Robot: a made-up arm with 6 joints. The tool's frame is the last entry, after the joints.
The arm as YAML. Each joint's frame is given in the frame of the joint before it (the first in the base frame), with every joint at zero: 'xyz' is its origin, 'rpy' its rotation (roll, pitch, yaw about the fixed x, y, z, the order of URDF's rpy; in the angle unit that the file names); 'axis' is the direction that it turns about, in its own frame. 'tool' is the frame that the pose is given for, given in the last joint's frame.
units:
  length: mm
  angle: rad
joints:
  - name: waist
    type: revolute
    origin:
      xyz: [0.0, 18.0, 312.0]
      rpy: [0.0, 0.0, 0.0]
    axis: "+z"
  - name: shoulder
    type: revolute
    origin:
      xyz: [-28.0, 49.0, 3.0]
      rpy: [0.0, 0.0, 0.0]
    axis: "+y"
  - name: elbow
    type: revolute
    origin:
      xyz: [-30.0, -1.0, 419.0]
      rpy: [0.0, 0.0, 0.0]
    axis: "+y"
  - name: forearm
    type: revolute
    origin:
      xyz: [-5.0, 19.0, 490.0]
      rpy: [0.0, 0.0, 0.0]
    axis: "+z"
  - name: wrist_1
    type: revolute
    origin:
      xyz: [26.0, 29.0, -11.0]
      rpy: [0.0, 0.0, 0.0]
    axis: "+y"
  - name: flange
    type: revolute
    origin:
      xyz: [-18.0, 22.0, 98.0]
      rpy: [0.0, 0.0, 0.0]
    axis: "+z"
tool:
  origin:
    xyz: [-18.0, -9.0, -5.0]
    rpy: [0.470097, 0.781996, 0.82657]
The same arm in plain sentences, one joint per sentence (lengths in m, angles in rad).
The arm has six revolute joints in a row. What follows holds with every joint at zero, and every direction is one of the base frame's. Joint 1 sits 0.018 m along +y and 0.312 m along +z from the base frame's origin and rotates about +z. Joint 2 sits 0.028 m along -x and 0.049 m along +y and 0.003 m along +z from joint 1 and rotates about +y. Joint 3 sits 0.03 m along -x and 0.001 m along -y and 0.419 m along +z from joint 2 and rotates about +y. Joint 4 sits 0.005 m along -x and 0.019 m along +y and 0.49 m along +z from joint 3 and rotates about +z. Joint 5 sits 0.026 m along +x and 0.029 m along +y and 0.011 m along -z from joint 4 and rotates about +y. Joint 6 sits 0.018 m along -x and 0.022 m along +y and 0.098 m along +z from joint 5 and rotates about +z. The tool frame, which is the frame that the pose is given for, sits 0.018 m along -x and 0.009 m along -y and 0.005 m along -z from joint 6; its axes are the base frame's turned by roll 0.4701, pitch 0.782 and yaw 0.8266 rad (as in URDF: about the fixed x, then y, then z).
